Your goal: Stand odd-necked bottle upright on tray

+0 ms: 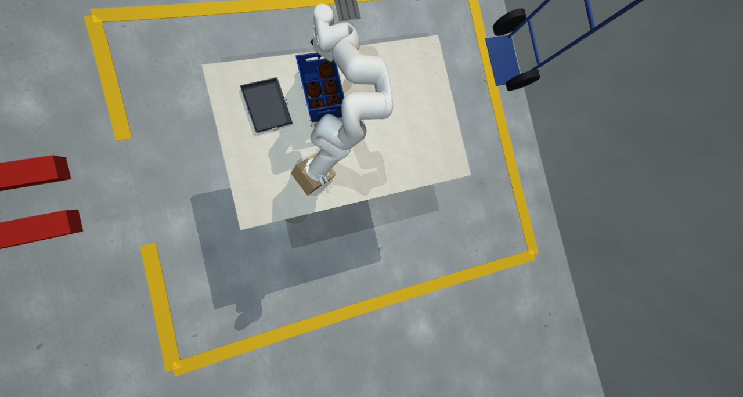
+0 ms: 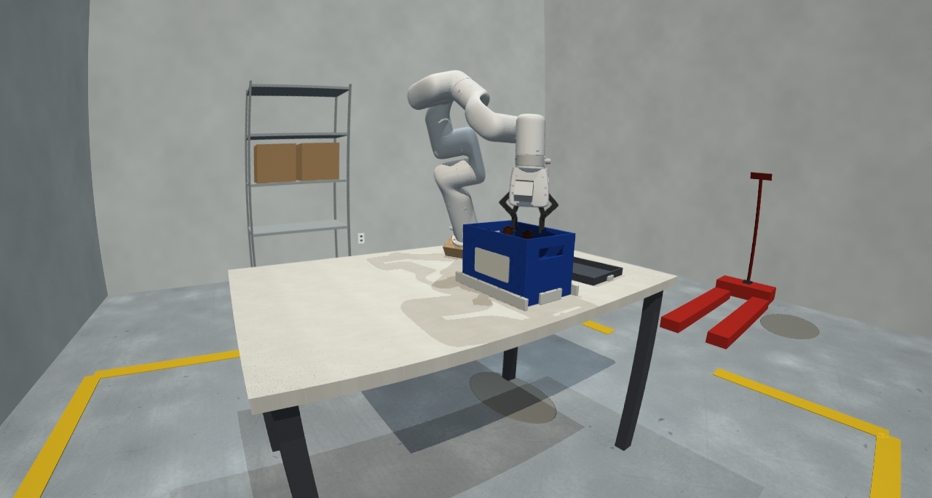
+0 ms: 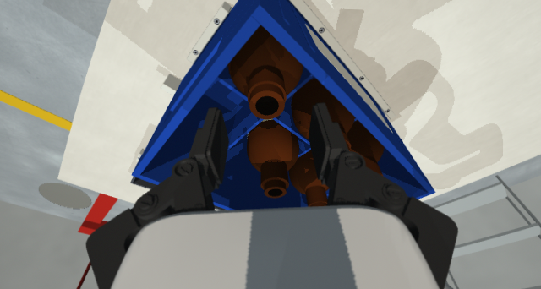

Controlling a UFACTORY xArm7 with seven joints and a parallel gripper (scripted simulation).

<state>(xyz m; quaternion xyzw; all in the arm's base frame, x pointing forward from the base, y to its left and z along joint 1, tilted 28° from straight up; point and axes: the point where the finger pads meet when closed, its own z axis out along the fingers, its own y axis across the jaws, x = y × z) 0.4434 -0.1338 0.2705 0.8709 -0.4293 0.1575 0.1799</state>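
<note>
Now: hand 80 mm past the blue crate, 60 mm to the right of it and 110 mm above it. From my hand the other things lie so: dark grey tray: 40 mm behind, 350 mm to the left, 190 mm below.
</note>
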